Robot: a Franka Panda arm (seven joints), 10 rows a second.
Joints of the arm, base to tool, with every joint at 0 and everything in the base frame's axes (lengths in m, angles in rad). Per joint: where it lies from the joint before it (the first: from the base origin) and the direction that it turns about. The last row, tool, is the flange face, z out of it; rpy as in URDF.
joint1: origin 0.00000 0.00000 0.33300 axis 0 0 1
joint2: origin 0.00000 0.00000 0.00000 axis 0 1 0
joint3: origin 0.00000 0.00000 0.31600 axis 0 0 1
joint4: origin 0.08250 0.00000 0.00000 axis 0 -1 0
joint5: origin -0.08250 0.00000 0.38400 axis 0 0 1
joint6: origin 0.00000 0.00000 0.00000 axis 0 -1 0
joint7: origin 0.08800 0.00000 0.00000 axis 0 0 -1
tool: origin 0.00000 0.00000 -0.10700 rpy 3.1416 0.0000 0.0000
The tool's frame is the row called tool.
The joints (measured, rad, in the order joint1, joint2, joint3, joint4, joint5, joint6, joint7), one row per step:
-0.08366 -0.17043 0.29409 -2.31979 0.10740 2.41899 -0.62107
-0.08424 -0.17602 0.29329 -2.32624 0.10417 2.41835 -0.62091
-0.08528 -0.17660 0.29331 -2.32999 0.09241 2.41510 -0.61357
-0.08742 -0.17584 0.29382 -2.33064 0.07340 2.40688 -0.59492
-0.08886 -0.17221 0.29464 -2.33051 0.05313 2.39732 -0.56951
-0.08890 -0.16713 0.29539 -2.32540 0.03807 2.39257 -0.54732
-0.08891 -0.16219 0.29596 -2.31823 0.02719 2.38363 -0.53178
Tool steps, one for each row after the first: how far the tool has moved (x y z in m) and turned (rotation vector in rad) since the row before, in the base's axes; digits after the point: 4 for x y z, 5 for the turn. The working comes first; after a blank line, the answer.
Tool pose at each row, in the base's axes (x y z in m, rotation vector in rad; the steps are taken from these numbers as rounded here):
0.4965 0.1096 0.4340 2.86954 1.15080 0.41168
0.4946 0.1085 0.4336 2.86635 1.15033 0.40740
0.4936 0.1076 0.4317 2.86209 1.14744 0.39392
0.4931 0.1066 0.4301 2.85968 1.13370 0.37404
0.4928 0.1060 0.4274 2.86136 1.11325 0.34982
0.4939 0.1064 0.4268 2.86268 1.09477 0.34016
0.4952 0.1069 0.4268 2.86447 1.08263 0.32863

-0.0019 -0.0011 -0.0004 -0.00435 0.00091 -0.00003
-0.0010 -0.0009 -0.0019 -0.00913 0.00513 -0.00168
-0.0005 -0.0010 -0.0016 -0.01250 0.00791 -0.00902
-0.0003 -0.0006 -0.0027 -0.01203 0.01117 -0.01398
0.0011 0.0004 -0.0006 -0.00676 0.00330 -0.01228
0.0013 0.0005 0.0000 -0.00528 0.00549 -0.00836

